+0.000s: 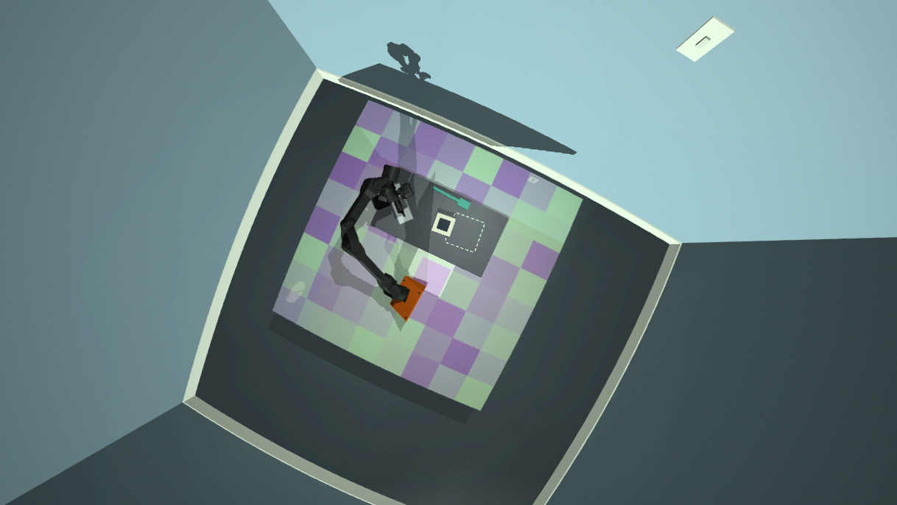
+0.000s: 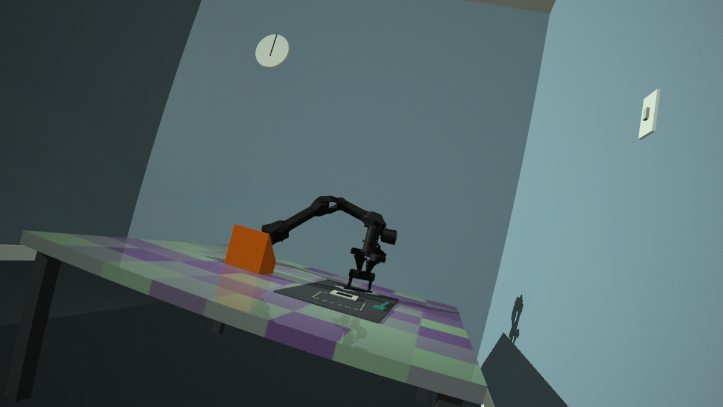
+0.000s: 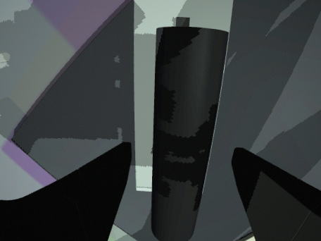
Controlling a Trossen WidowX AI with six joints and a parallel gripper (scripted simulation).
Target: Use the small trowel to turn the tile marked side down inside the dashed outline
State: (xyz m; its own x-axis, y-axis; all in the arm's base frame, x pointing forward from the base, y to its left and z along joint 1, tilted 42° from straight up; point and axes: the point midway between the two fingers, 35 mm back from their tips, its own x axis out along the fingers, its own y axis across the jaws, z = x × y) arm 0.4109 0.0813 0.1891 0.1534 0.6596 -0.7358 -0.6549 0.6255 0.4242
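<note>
My gripper tip is 40 mm above the trowel, 20 mm past it and 10 mm to the left of it. Also, from my gripper tip: cream tile: 250 mm to the right, 70 mm below, 30 mm behind; teal tool: 260 mm to the right, 110 mm ahead, 70 mm below.
</note>
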